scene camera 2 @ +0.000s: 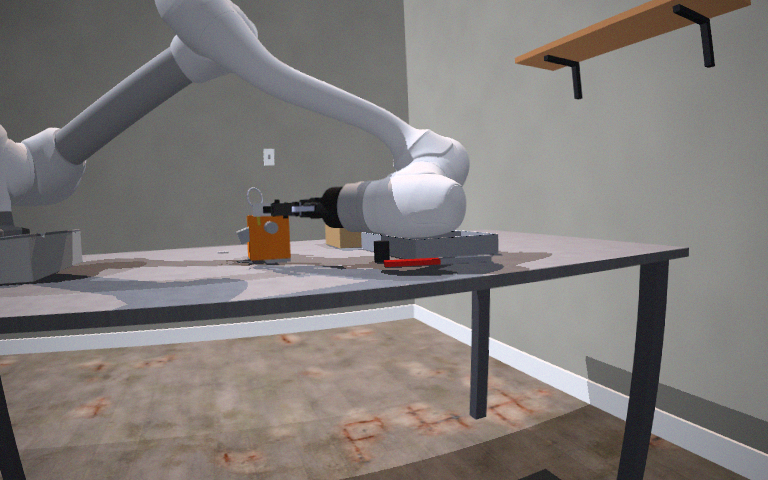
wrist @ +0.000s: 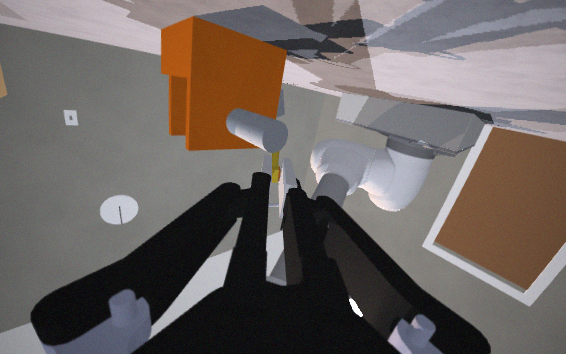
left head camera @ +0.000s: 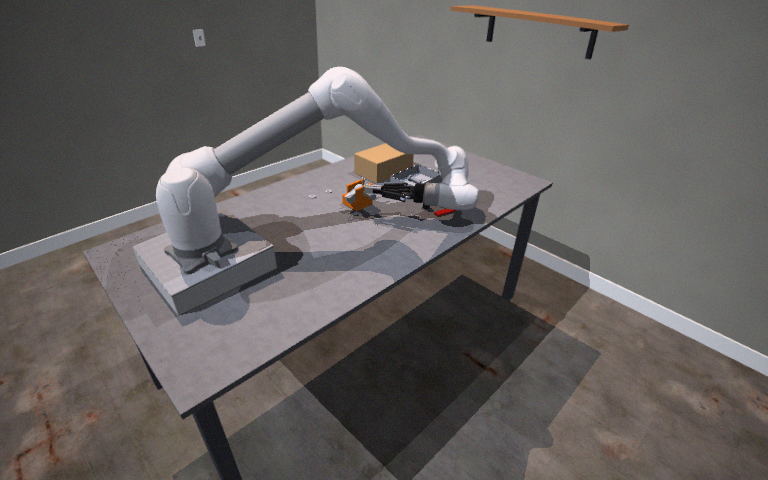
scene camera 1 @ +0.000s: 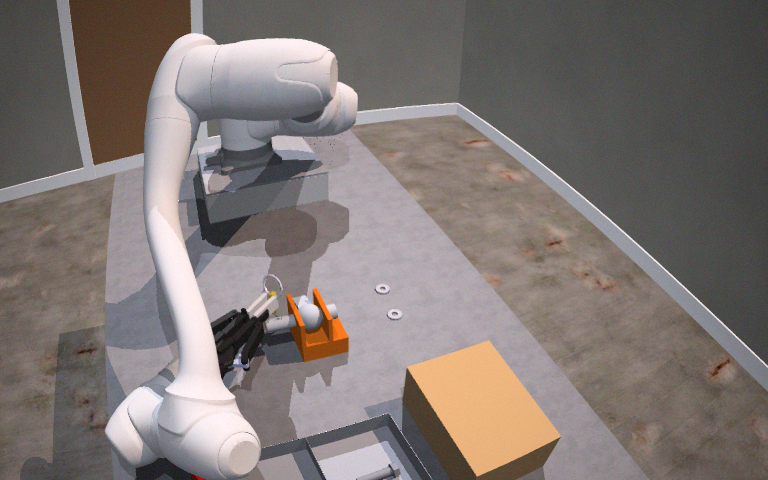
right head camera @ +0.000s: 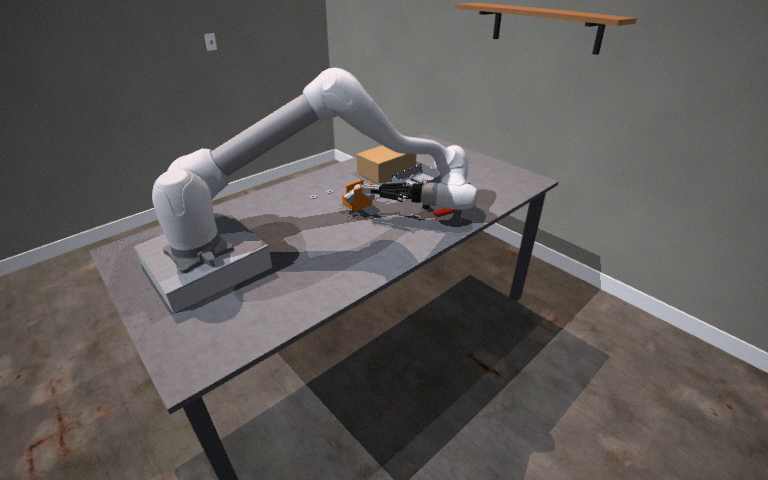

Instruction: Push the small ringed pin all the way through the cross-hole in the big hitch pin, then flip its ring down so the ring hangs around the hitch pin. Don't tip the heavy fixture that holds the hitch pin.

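Observation:
My gripper is shut on the small ringed pin, upright with its yellow shank down and its ring standing above the fingertips. The grey hitch pin lies sideways through the orange fixture, which stands upright. In the wrist view the yellow shank meets the edge of the hitch pin's protruding end. Whether its tip is in the cross-hole is hidden.
A cardboard box and a grey tray stand beyond the fixture. A red bar and a black cylinder are under the wrist. Two washers lie beside the fixture.

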